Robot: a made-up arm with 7 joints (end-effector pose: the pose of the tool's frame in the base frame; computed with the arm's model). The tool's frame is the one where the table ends.
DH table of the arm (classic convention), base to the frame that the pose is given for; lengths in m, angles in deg. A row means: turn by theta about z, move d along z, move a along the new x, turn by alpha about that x. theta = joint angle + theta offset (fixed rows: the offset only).
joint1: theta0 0; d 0.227; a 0; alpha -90
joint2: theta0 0; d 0; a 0; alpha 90
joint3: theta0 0; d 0.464; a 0.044; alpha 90
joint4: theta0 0; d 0; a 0.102; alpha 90
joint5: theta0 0; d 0.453; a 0; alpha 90
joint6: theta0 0; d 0; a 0.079; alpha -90
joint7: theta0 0; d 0.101; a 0; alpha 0
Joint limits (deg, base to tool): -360..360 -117.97..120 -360..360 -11..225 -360..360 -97..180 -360..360
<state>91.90 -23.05 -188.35 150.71 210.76 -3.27 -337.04</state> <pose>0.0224 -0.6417 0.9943 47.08 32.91 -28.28</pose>
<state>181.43 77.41 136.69 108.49 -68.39 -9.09 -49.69</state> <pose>-0.6447 -0.3045 0.8165 13.76 -31.23 45.99</pose>
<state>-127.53 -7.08 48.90 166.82 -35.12 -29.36 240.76</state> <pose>0.1345 0.1449 1.2086 -26.73 -3.84 -50.28</pose>
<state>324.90 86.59 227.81 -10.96 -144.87 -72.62 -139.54</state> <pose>0.0409 -0.0585 0.1597 173.68 -13.47 100.29</pose>
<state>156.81 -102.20 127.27 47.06 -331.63 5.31 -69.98</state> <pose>-0.0658 -0.4832 -0.1247 146.05 70.50 -26.72</pose>
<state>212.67 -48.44 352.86 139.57 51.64 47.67 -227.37</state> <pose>0.3953 0.2857 1.1287 -32.21 22.77 -156.01</pose>
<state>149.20 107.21 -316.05 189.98 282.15 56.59 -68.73</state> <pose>-0.7845 0.6204 0.0021 147.58 25.20 -142.73</pose>
